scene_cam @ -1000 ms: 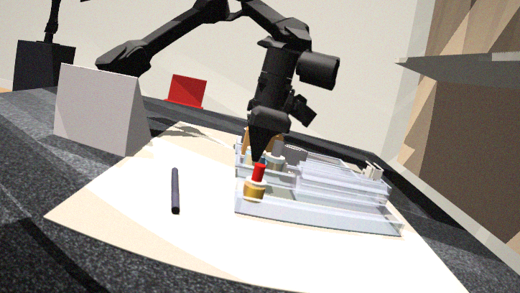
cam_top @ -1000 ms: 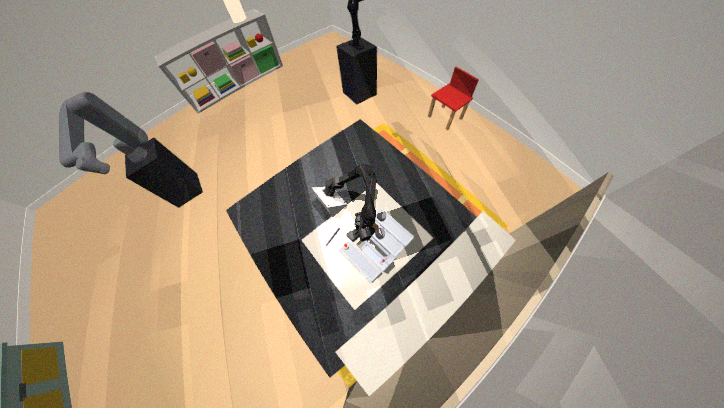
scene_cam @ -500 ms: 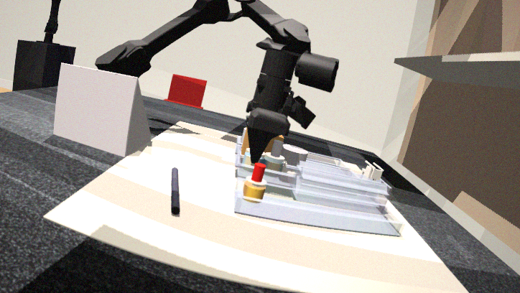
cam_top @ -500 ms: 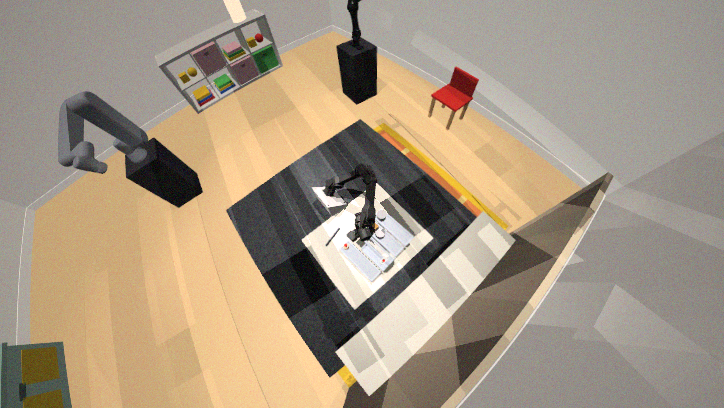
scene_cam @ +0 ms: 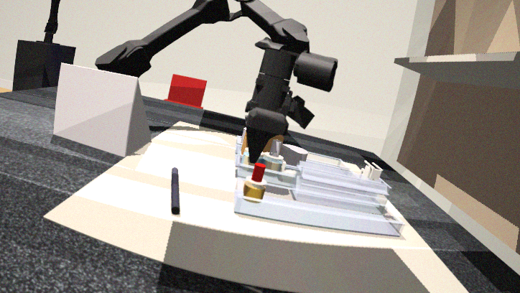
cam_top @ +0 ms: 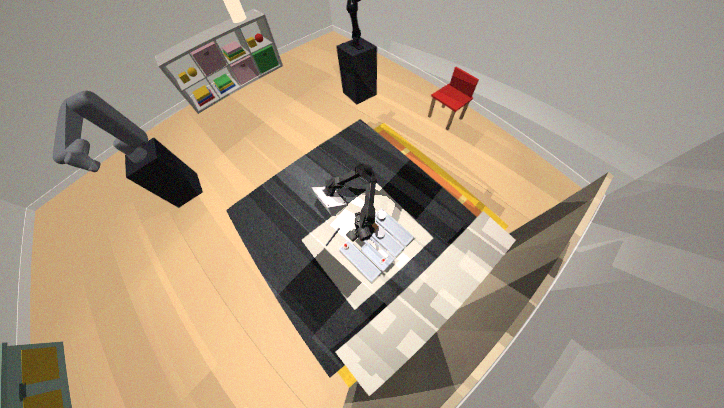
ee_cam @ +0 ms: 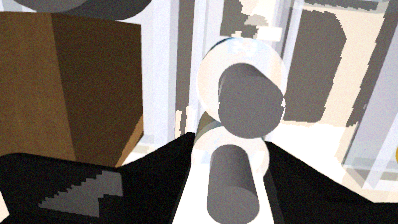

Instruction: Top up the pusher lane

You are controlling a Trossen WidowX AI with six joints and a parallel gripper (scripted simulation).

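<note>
Right now the brown box is 80 mm to the left of my gripper tip, 10 mm ahead of it and 10 mm above it. Also, from my gripper tip: dark pen: 160 mm to the right, 90 mm behind, 30 mm below.
</note>
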